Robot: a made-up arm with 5 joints.
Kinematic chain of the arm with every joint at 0, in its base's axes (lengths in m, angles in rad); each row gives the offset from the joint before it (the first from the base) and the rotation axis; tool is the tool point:
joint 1: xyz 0 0 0.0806 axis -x
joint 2: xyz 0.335 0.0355 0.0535 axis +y
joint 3: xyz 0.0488 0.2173 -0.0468 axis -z
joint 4: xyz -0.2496 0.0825 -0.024 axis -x
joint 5: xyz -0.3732 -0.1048 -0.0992 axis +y
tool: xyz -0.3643 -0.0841 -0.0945
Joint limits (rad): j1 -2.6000..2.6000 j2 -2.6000..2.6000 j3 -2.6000..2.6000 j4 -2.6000..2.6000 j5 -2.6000..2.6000
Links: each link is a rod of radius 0.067 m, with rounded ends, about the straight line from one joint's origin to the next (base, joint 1, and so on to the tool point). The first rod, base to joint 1, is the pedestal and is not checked.
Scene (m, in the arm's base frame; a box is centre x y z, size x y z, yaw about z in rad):
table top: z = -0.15
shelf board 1: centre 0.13 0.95 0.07 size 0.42 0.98 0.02 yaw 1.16
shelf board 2: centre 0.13 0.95 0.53 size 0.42 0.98 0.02 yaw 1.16
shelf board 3: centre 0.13 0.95 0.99 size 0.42 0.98 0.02 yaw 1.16
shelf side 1: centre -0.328 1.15 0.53 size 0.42 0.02 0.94 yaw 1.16
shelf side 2: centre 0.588 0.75 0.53 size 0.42 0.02 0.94 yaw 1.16
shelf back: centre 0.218 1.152 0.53 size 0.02 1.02 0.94 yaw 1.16
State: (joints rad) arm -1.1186 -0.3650 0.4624 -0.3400 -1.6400
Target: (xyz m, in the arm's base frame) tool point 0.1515 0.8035 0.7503
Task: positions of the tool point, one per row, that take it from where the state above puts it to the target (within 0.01 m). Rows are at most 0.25 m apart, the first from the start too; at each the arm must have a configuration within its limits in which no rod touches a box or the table.
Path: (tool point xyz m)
1: 0.1293 0.6683 0.2923
2: 0.0853 0.5494 0.2900
3: 0.0610 0.6084 0.5041
4: 0.0526 0.5763 0.7503
5: 0.0994 0.6920 0.7604
6: 0.1515 0.8035 0.7503

